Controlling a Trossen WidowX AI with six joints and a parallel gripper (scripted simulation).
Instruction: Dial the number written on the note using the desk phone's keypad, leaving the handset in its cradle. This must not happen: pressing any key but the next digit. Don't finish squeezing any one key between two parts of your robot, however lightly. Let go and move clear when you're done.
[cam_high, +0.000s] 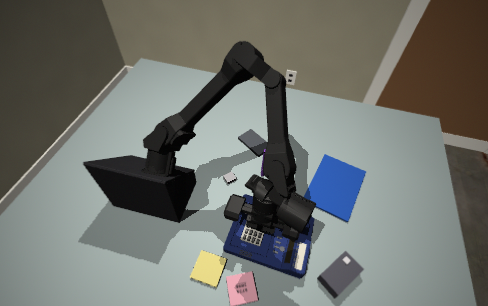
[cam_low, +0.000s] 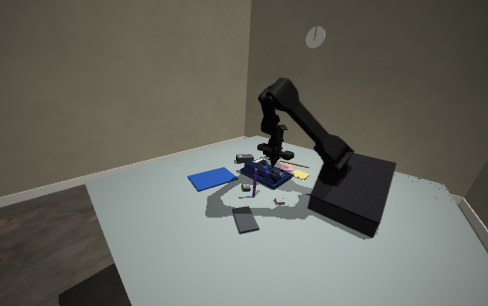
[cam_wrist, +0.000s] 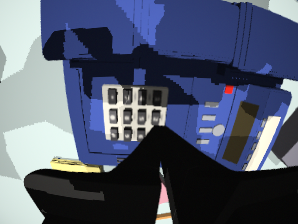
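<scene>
The dark blue desk phone lies 70 mm below my hand, 30 mm ahead of it and 10 mm to the left of it. The rest, counted from my hand: handset (60 mm to the left, 50 mm below, 30 mm ahead); then small grey item (180 mm to the left, 120 mm behind, 90 mm below); then purple pen (210 mm to the left, 30 mm below, 20 mm behind).
</scene>
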